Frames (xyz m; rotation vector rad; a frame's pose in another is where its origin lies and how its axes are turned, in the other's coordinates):
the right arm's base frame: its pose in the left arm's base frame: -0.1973 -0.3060 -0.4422 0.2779 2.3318 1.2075
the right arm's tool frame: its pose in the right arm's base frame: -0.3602 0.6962 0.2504 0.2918 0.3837 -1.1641
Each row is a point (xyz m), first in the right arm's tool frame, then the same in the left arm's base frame.
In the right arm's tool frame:
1: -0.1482 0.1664 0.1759
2: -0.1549 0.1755 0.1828
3: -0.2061 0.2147 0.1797
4: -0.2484 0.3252 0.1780
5: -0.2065 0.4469 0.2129
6: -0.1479 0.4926 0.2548
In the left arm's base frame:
1: 0.2103 0.4145 0.0568
2: 0.2087 0.4275 0.0548
3: 0.2010 0.4836 0.0858
4: 0.1324 0.5772 0.1090
5: 0.0276 0.6382 0.0536
6: -0.0221 0.6456 -0.0154

